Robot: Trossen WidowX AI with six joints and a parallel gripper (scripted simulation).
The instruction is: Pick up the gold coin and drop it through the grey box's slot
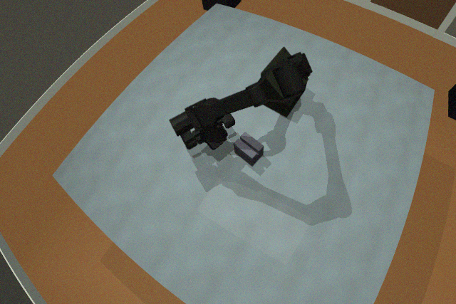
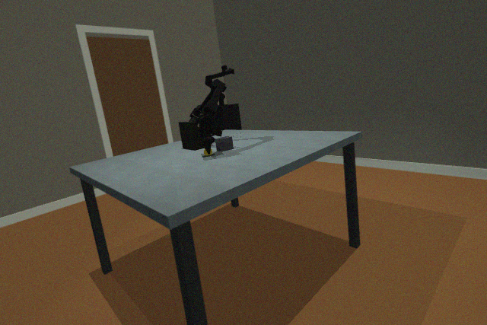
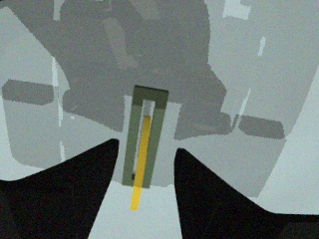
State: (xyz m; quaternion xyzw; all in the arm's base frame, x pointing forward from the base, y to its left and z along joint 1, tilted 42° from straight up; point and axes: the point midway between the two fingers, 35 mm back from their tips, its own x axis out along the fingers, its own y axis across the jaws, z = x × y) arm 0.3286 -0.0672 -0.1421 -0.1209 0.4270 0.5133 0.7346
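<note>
My gripper tip is 1 cm below the gold coin.
</note>
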